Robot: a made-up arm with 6 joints. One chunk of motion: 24 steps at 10 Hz.
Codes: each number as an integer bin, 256 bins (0 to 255) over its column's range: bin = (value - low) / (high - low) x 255, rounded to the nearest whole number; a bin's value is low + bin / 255 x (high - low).
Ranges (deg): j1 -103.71..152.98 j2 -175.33..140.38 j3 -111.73..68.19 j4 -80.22..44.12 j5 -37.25..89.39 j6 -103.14..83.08
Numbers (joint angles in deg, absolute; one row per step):
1: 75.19 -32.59 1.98 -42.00 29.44 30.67
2: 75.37 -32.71 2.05 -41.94 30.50 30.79
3: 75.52 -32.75 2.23 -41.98 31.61 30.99
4: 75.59 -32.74 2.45 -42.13 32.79 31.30
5: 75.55 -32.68 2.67 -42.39 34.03 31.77
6: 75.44 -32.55 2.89 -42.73 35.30 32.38
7: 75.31 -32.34 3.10 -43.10 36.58 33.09
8: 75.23 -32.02 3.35 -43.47 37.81 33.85
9: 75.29 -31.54 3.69 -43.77 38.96 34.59
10: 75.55 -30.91 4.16 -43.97 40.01 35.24
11: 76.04 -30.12 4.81 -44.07 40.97 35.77
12: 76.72 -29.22 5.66 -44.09 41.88 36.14
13: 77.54 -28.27 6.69 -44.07 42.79 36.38
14: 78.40 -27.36 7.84 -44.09 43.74 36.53
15: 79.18 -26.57 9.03 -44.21 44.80 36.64
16: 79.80 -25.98 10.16 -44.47 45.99 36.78
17: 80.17 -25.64 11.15 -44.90 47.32 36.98
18: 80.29 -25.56 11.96 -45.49 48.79 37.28
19: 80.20 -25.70 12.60 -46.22 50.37 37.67
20: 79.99 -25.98 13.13 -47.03 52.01 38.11
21: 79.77 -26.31 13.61 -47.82 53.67 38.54
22: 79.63 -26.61 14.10 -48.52 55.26 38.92
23: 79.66 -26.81 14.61 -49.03 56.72 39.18
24: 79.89 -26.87 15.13 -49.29 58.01 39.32
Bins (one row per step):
1: 178 115 161 78 134 183
2: 178 115 161 79 136 183
3: 178 115 162 78 139 184
4: 178 115 162 78 141 184
5: 178 115 162 78 144 185
6: 178 115 162 77 146 186
7: 178 115 163 76 149 187
8: 178 116 163 75 151 188
9: 178 116 164 75 153 189
10: 178 117 164 74 156 189
11: 179 117 165 74 158 190
12: 179 118 166 74 159 191
13: 180 119 168 74 161 191
14: 181 120 169 74 163 191
15: 182 120 171 74 165 191
16: 182 121 173 73 168 192
17: 183 121 174 72 170 192
18: 183 121 175 71 173 192
19: 183 121 176 70 176 193
20: 182 121 177 68 180 193
21: 182 120 178 66 183 194
22: 182 120 178 65 186 195
23: 182 120 179 64 189 195
24: 182 120 180 63 192 195

